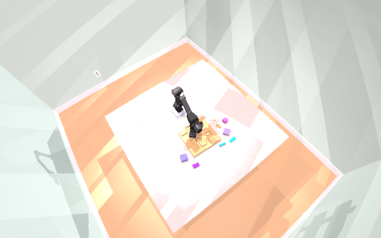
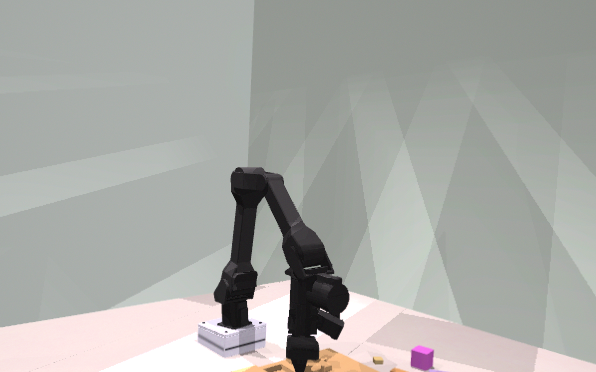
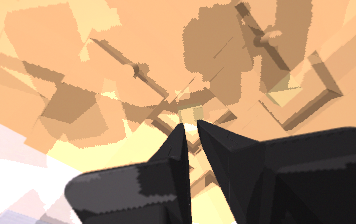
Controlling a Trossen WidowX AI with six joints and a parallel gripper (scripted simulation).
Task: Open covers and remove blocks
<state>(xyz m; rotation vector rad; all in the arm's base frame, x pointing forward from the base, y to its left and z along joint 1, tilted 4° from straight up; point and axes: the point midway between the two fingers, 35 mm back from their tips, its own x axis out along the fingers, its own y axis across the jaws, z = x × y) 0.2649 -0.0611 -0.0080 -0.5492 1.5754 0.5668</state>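
Now: the puzzle board 60 mm ahead of my gripper tip and 10 mm below it. Also, from my gripper tip: blue-violet block (110 mm ahead, 230 mm to the right, 10 mm below); lilac block (210 mm ahead, 220 mm to the left, 10 mm below); small orange piece (120 mm ahead, 210 mm to the left, 20 mm below).
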